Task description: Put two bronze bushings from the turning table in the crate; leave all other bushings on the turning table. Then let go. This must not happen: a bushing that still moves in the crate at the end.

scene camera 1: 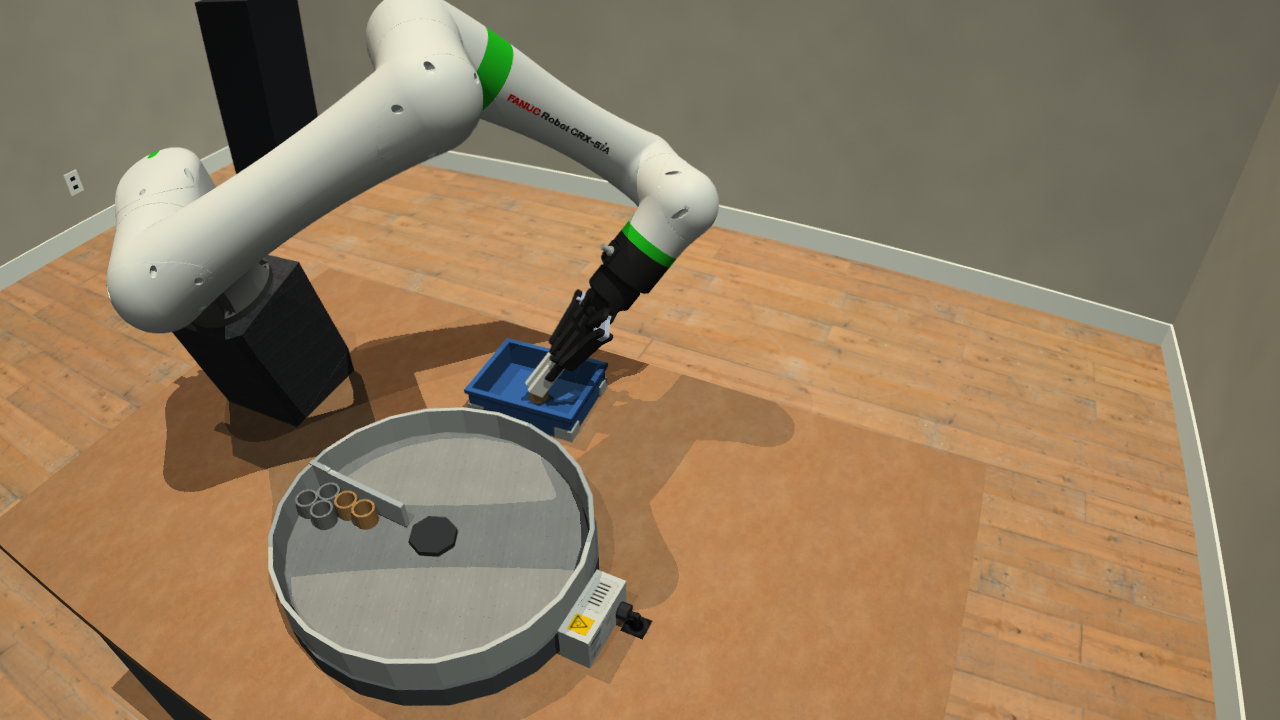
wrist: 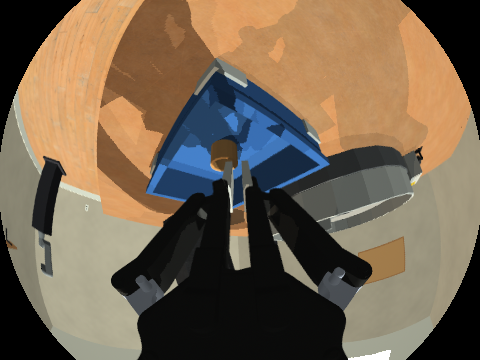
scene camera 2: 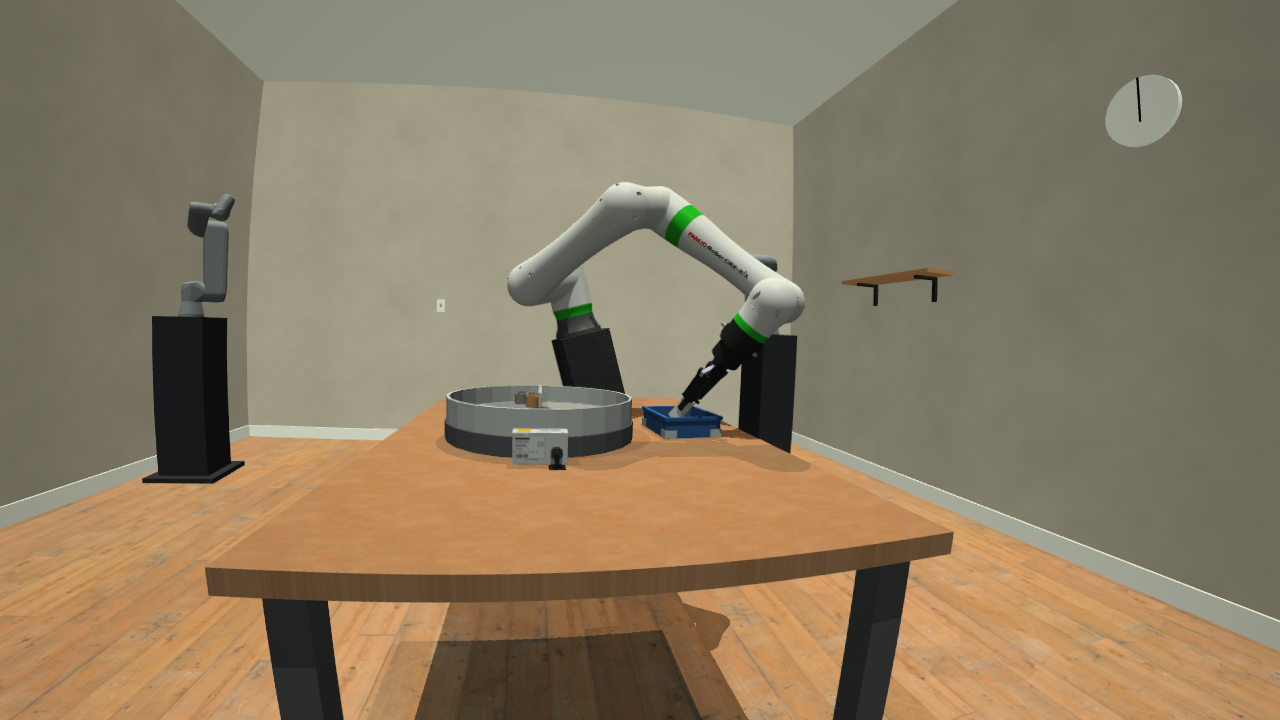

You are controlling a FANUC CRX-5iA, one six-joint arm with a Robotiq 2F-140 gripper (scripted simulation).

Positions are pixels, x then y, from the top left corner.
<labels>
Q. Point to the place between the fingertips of my gripper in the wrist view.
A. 237,171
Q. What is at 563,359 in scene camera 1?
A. My gripper.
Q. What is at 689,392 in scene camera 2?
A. My gripper.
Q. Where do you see a grey turning table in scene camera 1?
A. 517,532
</labels>
